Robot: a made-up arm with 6 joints.
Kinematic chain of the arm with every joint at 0, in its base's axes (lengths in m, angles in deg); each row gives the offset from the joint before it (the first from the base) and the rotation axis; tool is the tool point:
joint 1: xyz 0 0 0.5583 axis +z
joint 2: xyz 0.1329 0 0 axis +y
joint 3: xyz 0 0 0.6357 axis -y
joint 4: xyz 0 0 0.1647 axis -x
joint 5: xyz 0.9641 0 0 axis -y
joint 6: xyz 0.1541 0 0 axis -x
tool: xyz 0 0 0
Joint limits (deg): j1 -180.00..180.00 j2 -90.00..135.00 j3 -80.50..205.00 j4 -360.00..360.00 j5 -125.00..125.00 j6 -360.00..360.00
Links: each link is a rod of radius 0.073 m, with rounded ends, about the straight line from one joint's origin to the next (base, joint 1, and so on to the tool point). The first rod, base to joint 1, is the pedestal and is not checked.
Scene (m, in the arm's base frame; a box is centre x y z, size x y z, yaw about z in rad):
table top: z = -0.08
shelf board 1: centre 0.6 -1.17 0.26 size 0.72 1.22 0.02 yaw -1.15
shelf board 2: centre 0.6 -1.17 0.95 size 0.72 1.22 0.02 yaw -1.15
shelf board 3: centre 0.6 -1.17 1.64 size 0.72 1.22 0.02 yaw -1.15
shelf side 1: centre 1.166 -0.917 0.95 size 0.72 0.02 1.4 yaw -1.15
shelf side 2: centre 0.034 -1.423 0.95 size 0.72 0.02 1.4 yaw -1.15
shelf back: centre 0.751 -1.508 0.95 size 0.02 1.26 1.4 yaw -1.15
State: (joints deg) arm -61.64 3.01 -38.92 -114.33 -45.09 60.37
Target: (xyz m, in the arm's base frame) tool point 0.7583 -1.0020 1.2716
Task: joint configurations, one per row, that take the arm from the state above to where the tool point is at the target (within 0.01 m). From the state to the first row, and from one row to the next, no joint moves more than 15 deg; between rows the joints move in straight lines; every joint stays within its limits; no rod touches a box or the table.
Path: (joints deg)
1: -61.91 -11.53 -51.03 -111.31 -53.95 60.37
2: -62.18 -26.06 -63.15 -108.29 -62.81 60.37
3: -62.45 -40.60 -75.26 -105.28 -71.68 60.37
4: -58.98 -42.97 -64.71 -107.12 -66.74 60.37
5: -55.52 -45.35 -54.15 -108.97 -61.81 60.37
6: -52.05 -47.73 -43.59 -110.82 -56.88 60.37
7: -53.32 -35.23 -33.91 -112.56 -53.38 60.37
8: -54.58 -22.73 -24.23 -114.30 -49.88 60.37
9: -55.85 -10.24 -14.56 -116.05 -46.38 60.37
10: -57.12 2.26 -4.88 -117.79 -42.88 60.37

